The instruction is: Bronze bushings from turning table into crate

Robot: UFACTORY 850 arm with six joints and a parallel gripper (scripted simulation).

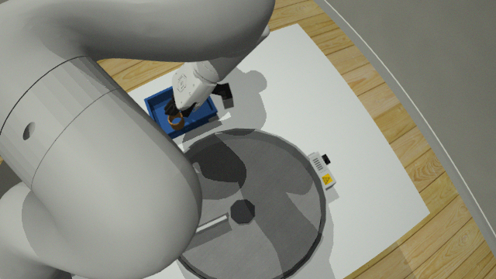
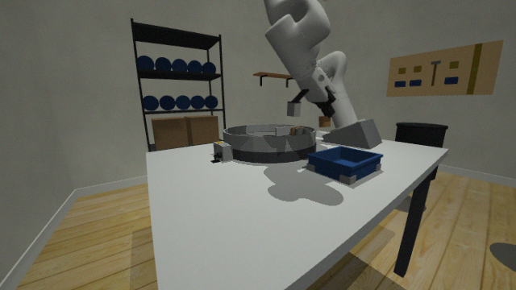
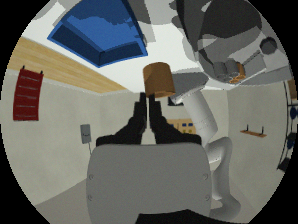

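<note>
My gripper is now 20 mm short of the blue crate, 90 mm to the right of it and 160 mm above it. The rest, counted from my hand: grey turning table: 40 mm ahead, 280 mm to the right, 130 mm below.
</note>
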